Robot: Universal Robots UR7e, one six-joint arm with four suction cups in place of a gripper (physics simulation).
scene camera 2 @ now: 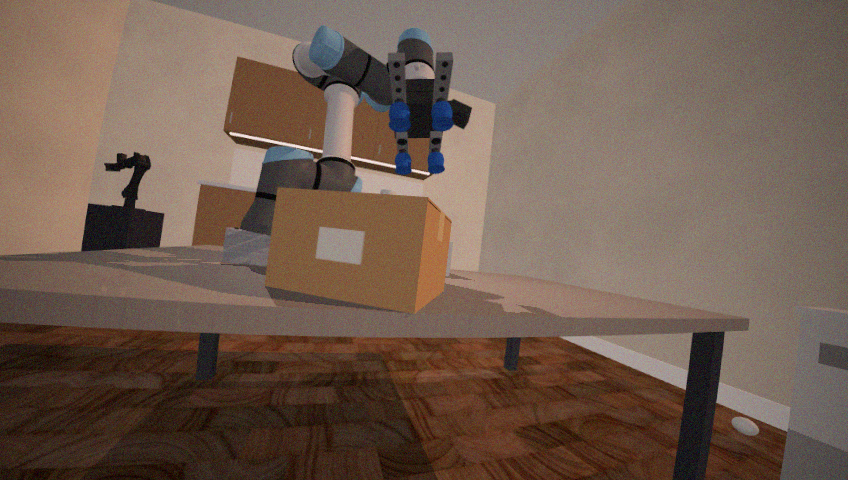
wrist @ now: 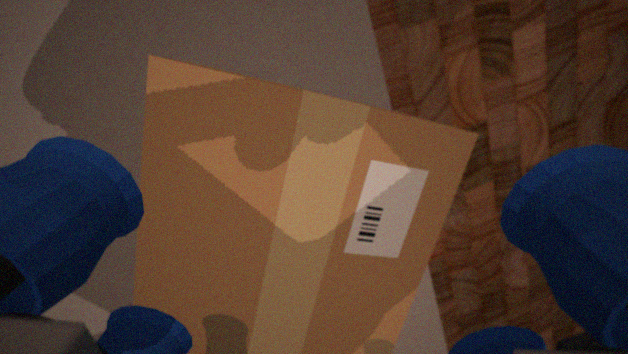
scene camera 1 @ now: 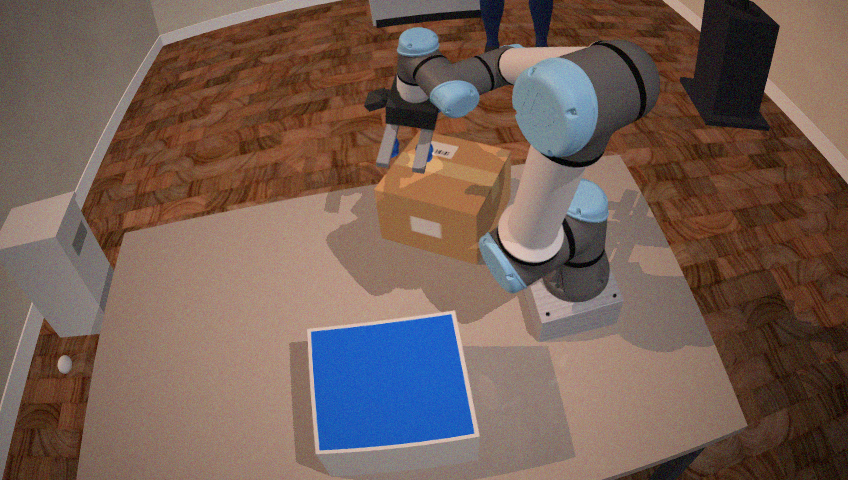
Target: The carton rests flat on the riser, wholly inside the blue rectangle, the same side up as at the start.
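The brown carton (scene camera 1: pixel 443 205) (scene camera 2: pixel 386 255) (wrist: pixel 200 225) rests flat on the table near its far edge in scene camera 1. Its top has a tape strip and a white barcode label, and one side has a white label. My gripper (scene camera 1: pixel 409 155) (scene camera 2: pixel 419 139) (wrist: pixel 320 270) is open, its four blue suction cups pointing down above the carton's top, with a gap in scene camera 2. The cups hold nothing. The white riser (scene camera 1: pixel 398 457) stands apart from the carton, near the front of the table. The blue rectangle (scene camera 1: pixel 389 380) covers most of its top, with nothing on it.
The table (scene camera 1: pixel 208 297) (scene camera 2: pixel 535 327) carries the arm's base block (scene camera 1: pixel 580 318) (scene camera 2: pixel 245 246), to the right of the carton in scene camera 1. A grey-white cabinet (scene camera 1: pixel 47 261) (scene camera 2: pixel 824 392) stands beside the table. A dark pedestal (scene camera 1: pixel 734 65) (scene camera 2: pixel 121 226) stands farther off.
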